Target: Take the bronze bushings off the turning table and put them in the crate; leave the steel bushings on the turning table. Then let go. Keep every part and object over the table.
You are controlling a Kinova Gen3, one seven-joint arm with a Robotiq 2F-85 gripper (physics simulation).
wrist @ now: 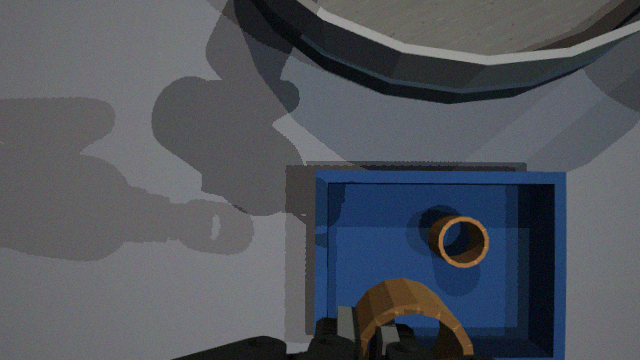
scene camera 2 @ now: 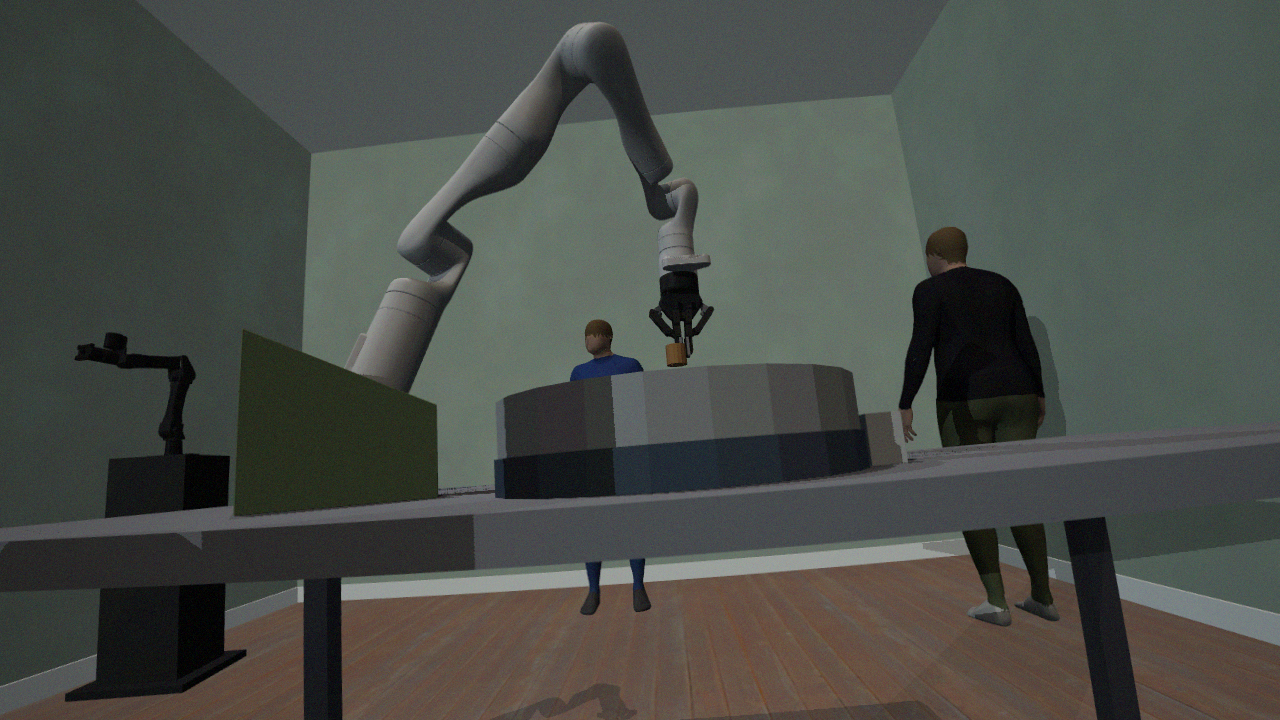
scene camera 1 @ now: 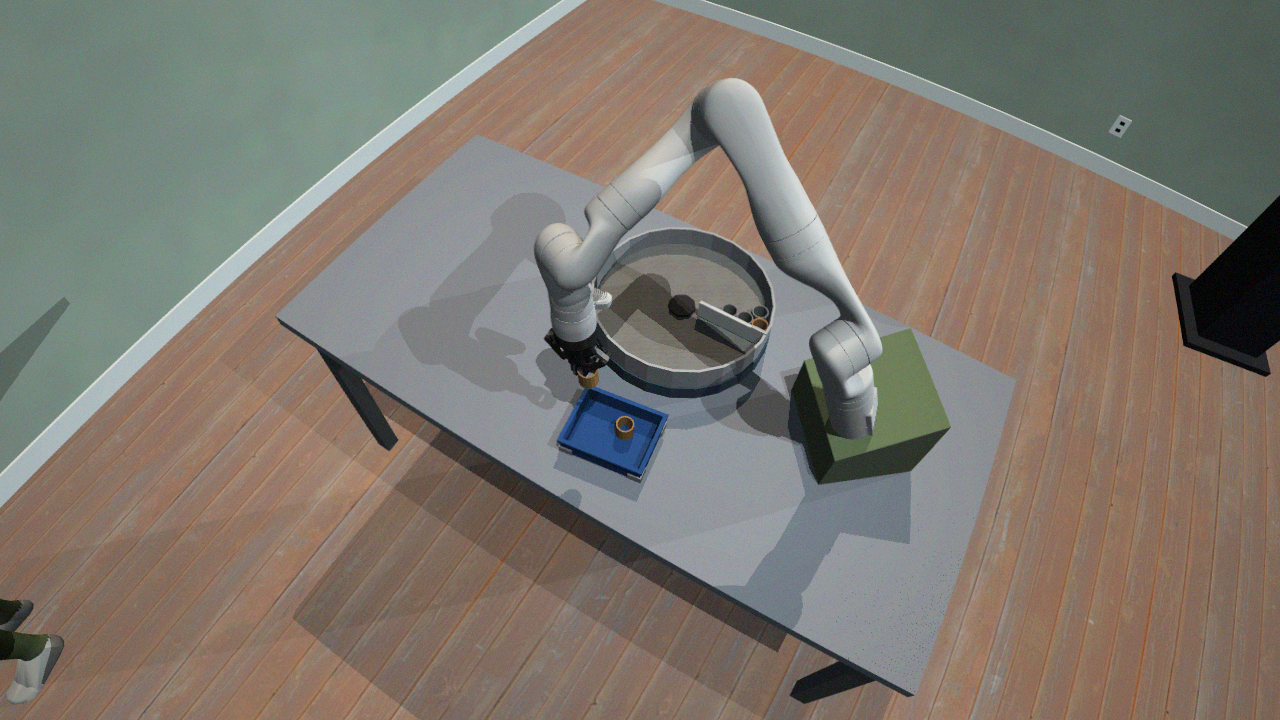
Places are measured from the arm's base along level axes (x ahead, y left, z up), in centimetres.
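Where they show: gripper, fingertip midpoint: (wrist: 361,333) (scene camera 2: 684,357) (scene camera 1: 581,372); arm's base at its link origin: (scene camera 2: 370,403) (scene camera 1: 853,418).
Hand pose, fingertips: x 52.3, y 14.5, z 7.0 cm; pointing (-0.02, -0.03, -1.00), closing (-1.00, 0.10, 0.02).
Things, the pixels of their centre, and the offset from my fingertips. "pt": a spot on its surface instead.
- blue crate at the middle of its body: (wrist: 434,265) (scene camera 1: 613,432) dx -6.8, dy +0.6, dz -18.8 cm
- pale upright divider at a spot on its surface: (scene camera 1: 726,320) pt dx -20.9, dy -32.1, dz -12.7 cm
- small pale box at the middle of its body: (scene camera 2: 870,439) dx +13.2, dy -38.3, dz -18.4 cm
My gripper (scene camera 1: 587,368) (scene camera 2: 683,343) (wrist: 361,333) is shut on the wall of a bronze bushing (scene camera 1: 588,380) (scene camera 2: 675,355) (wrist: 400,295), with one finger inside its bore. It holds the bushing in the air; in scene camera 1 it shows by the corner of the blue crate (scene camera 1: 597,458) (wrist: 560,250) nearest the turning table (scene camera 1: 675,379) (scene camera 2: 671,402) (wrist: 440,75). Another bronze bushing (scene camera 1: 623,434) (wrist: 435,241) stands upright inside the crate. On the turning table, a bronze bushing (scene camera 1: 759,323) stands by the rim among dark steel bushings (scene camera 1: 745,317), partly hidden by the divider.
A pale upright divider (scene camera 1: 726,320) stands on the turning table. A green block (scene camera 1: 886,394) (scene camera 2: 331,434) stands by the arm's base. A small pale box (scene camera 2: 881,438) sits against the turning table's side. Two people (scene camera 2: 980,335) (scene camera 2: 606,366) stand beyond the table.
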